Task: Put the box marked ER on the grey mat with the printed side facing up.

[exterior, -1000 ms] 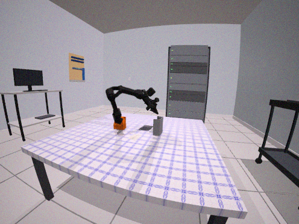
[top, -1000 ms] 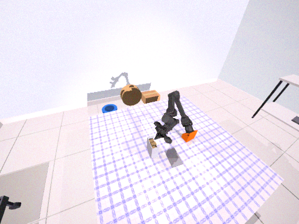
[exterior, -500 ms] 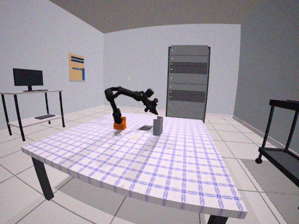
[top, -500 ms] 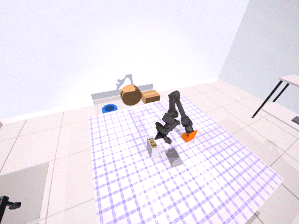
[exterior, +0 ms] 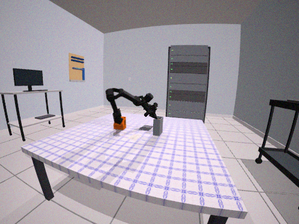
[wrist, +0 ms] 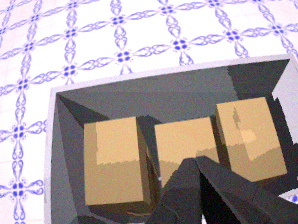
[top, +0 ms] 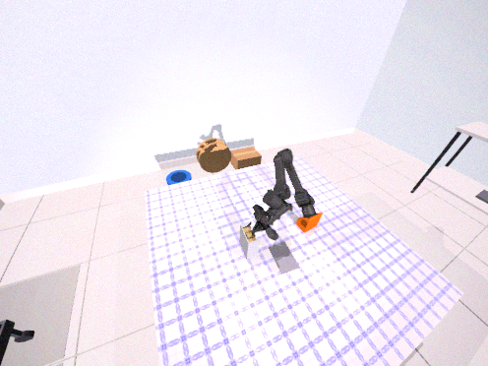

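Now: gripper tip 70 mm above the tan box marked ER and 10 mm to the left of it. The rest, counted from my gripper tip: grey mat: 140 mm behind, 130 mm below, 100 mm to the left.
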